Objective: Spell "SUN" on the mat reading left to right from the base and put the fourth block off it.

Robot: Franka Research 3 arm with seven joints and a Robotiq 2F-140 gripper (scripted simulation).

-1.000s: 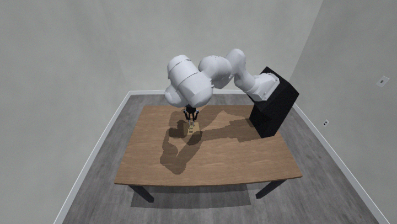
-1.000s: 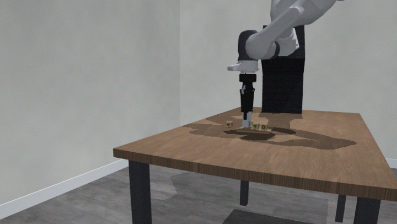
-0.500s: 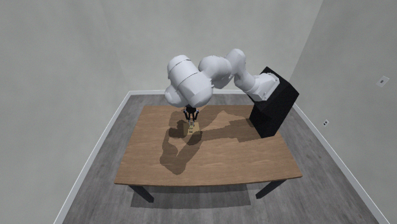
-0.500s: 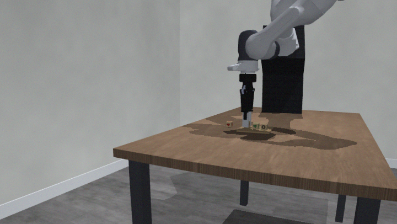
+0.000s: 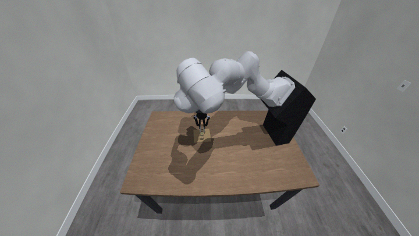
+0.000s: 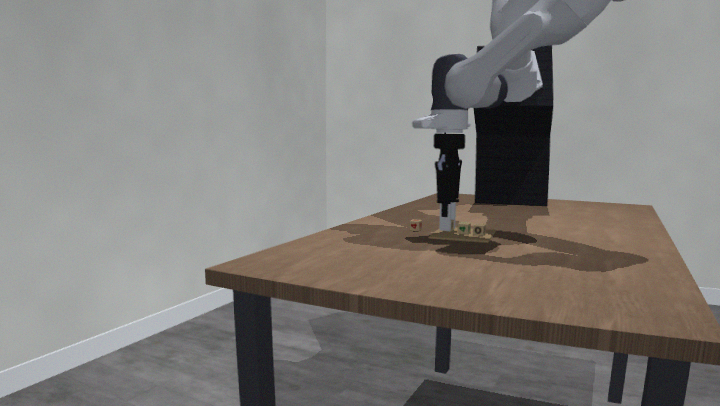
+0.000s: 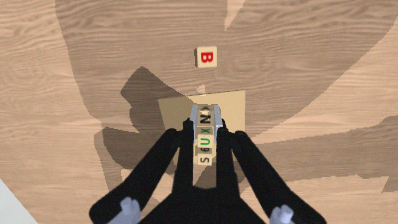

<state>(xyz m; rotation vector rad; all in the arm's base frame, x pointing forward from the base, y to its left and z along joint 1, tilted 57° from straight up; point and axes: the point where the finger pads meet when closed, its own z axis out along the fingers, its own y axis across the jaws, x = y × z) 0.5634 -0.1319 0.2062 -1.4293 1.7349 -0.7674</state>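
Now: the U block 4 cm to the left of my hand, 3 cm below it and 1 cm ahead of it. From my hand the other things lie so: S block: 8 cm to the left, 3 cm below, 1 cm ahead; then tan mat: 4 cm to the left, 4 cm below, 1 cm ahead.
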